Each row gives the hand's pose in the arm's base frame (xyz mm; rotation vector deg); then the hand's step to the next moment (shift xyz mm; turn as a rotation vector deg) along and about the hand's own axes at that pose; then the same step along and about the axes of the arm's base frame.
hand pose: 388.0 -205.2 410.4 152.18 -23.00 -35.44
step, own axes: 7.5 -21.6 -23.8 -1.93 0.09 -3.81
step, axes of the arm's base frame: 21.7 23.6 7.9 0.12 1.74 3.90
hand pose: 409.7 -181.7 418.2 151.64 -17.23 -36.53
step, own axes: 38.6 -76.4 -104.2 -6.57 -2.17 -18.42
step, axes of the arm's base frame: 91.8 91.5 37.3 3.26 9.96 16.66
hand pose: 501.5 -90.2 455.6 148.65 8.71 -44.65
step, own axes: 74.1 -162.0 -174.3 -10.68 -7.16 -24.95
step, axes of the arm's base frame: 113.4 219.7 31.1 1.98 17.33 21.99
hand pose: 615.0 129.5 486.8 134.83 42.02 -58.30
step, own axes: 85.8 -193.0 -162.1 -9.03 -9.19 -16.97
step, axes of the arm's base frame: 10.5 266.0 -5.4 -2.41 14.51 15.42
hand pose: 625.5 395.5 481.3 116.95 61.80 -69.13
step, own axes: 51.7 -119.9 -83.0 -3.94 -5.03 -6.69
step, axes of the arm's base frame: -47.7 146.6 -12.9 -2.24 6.34 6.35
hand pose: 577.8 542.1 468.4 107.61 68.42 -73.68
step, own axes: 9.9 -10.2 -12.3 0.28 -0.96 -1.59
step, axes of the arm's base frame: -2.5 18.2 -4.1 -0.15 1.83 0.38
